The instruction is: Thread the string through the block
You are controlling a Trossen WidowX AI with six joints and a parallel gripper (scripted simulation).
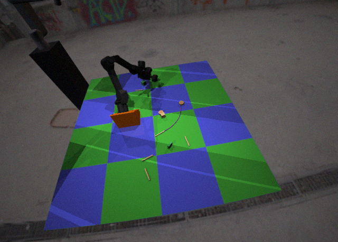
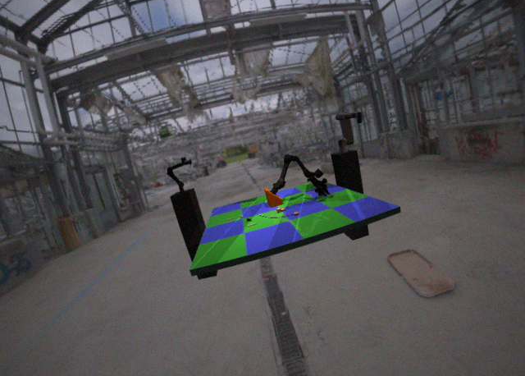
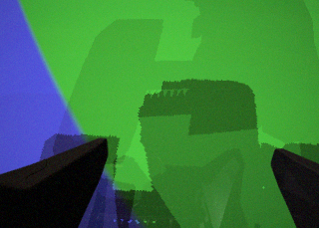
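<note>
Now: gripper tip 45 cm to the left of the wooden block and 6 cm short of it. Also, from my gripper tip: thin wooden stick 59 cm to the right, 4 cm ahead, 1 cm below; then round wooden button 34 cm to the right, 22 cm ahead, 1 cm below; then purple string 59 cm to the right, 6 cm ahead, 1 cm below.
</note>
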